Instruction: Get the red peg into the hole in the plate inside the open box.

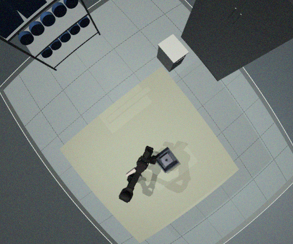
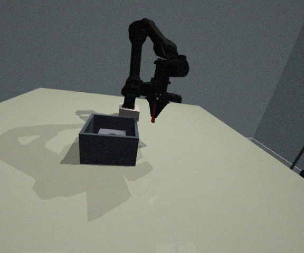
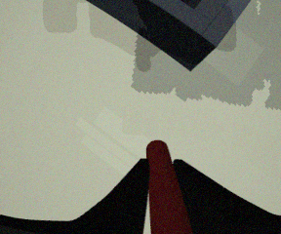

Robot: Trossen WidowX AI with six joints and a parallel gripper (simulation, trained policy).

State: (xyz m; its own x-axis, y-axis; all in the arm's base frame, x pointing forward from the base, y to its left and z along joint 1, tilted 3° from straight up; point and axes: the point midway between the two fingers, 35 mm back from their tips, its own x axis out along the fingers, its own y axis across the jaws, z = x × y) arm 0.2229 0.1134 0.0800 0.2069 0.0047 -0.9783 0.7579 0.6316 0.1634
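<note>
The grey plate is 11 cm ahead of my gripper tip, 14 cm to the right of it and 5 cm below it. The rest, counted from my gripper tip: red peg: 2 cm above; then dark box: 11 cm ahead, 14 cm to the right, 7 cm below.
</note>
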